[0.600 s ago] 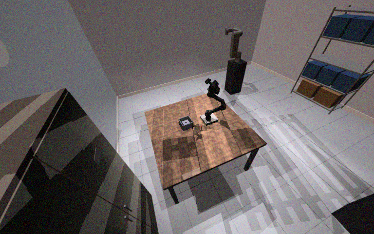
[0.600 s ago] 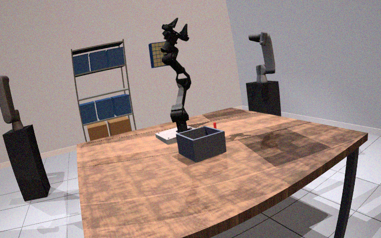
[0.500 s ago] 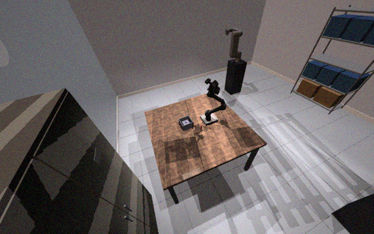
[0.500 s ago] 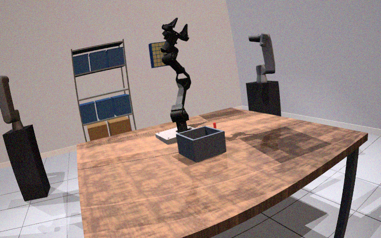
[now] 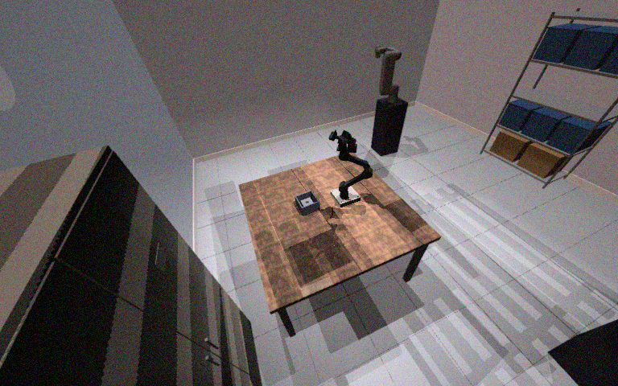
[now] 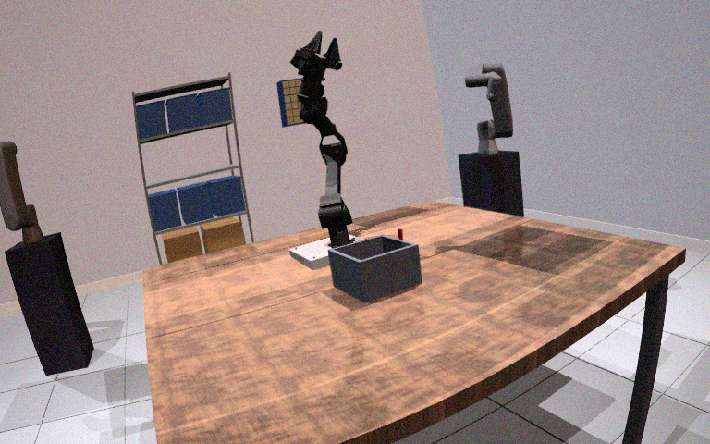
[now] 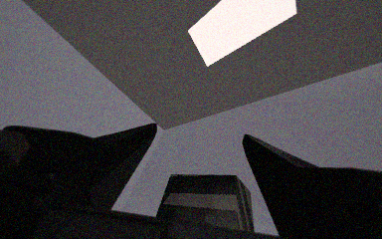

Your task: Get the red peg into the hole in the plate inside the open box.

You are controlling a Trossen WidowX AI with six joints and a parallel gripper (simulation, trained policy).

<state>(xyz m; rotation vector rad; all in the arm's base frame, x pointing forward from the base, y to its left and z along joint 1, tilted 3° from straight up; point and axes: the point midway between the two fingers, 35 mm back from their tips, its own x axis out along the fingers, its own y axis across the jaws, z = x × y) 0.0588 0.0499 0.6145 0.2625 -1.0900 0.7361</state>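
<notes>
The red peg lies 64 cm below my gripper tip, 11 cm ahead of it and 9 cm to the left of it. The rest, counted from my gripper tip: blue-grey box: 65 cm below, 27 cm ahead, 7 cm to the right; white plate: 64 cm below, 27 cm ahead, 7 cm to the right.
</notes>
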